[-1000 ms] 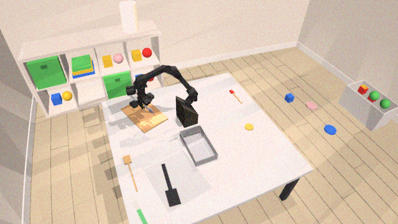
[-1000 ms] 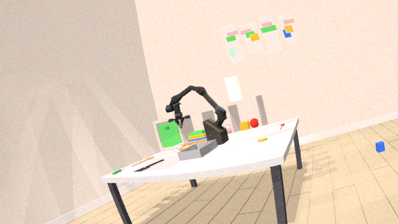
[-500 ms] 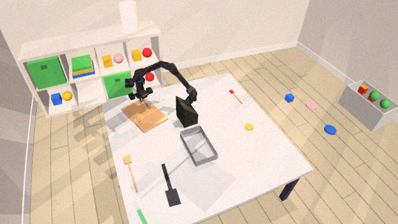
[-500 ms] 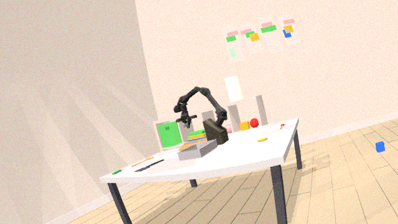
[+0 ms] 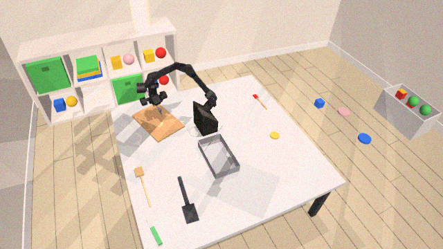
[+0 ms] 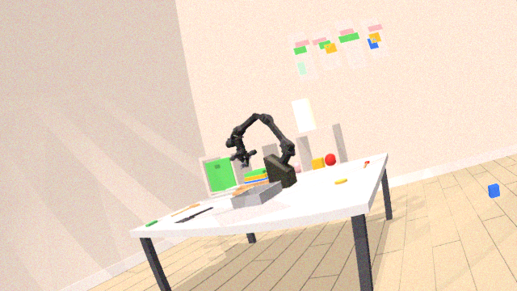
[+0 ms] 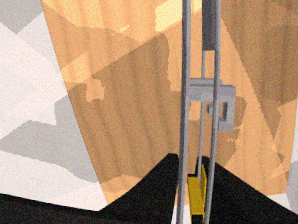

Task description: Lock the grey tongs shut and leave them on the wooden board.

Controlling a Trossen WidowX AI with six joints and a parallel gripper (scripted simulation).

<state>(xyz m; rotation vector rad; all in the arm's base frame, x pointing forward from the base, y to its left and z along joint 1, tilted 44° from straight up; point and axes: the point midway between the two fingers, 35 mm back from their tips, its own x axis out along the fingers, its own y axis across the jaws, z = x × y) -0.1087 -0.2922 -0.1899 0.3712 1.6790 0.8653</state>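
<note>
The yellow hinge piece lies 40 mm above my gripper tip and 20 mm ahead of it. Also, from my gripper tip: grey roasting tin 460 mm ahead, 330 mm to the left, 120 mm below; then black spatula 720 mm ahead, 150 mm below, 60 mm to the left; then wooden board 140 mm below.
</note>
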